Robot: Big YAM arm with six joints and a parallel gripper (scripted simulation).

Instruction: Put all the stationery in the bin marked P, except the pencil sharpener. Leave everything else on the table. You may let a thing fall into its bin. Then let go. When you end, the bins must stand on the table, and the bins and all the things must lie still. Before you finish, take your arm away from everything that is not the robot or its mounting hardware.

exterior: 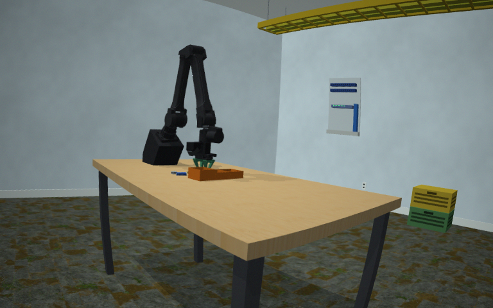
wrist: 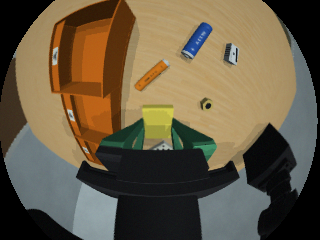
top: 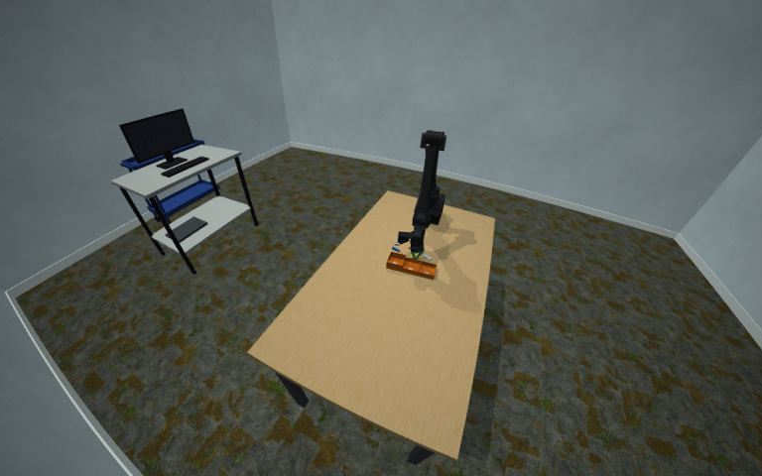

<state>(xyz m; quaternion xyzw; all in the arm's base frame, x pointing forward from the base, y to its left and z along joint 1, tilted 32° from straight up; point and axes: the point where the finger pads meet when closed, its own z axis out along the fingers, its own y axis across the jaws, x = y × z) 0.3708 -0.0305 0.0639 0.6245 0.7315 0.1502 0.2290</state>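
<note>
My hand is 10 cm short of the orange bin, 1 cm to the left of it and 1 cm below it. Round my hand: white dotted tile: 7 cm to the left, 1 cm behind; then orange stick: 6 cm to the right, 2 cm ahead; then yellow pad: right at my hand.
</note>
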